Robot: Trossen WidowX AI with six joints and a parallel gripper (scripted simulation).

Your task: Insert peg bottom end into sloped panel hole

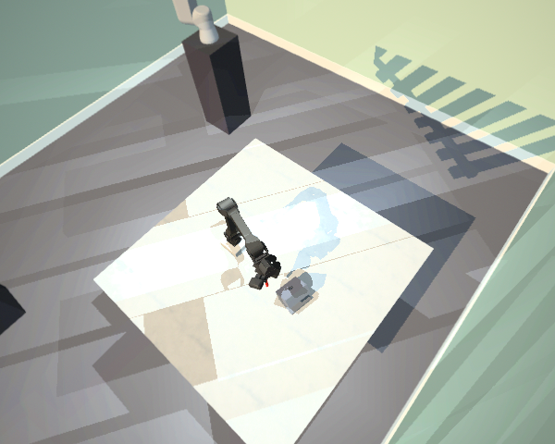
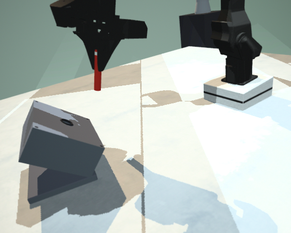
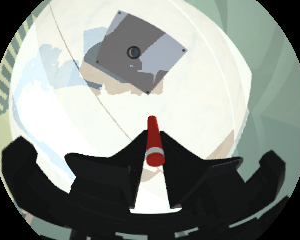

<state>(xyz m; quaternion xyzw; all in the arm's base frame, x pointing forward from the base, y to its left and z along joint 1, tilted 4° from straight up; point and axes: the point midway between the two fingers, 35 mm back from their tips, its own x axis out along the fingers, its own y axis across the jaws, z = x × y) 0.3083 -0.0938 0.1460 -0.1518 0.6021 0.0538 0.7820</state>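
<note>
Right now the grey panel is 120 mm ahead of my gripper tip, 80 mm below it and 60 mm to the left of it. Also, from my gripper tip: red round peg (20 mm above).
</note>
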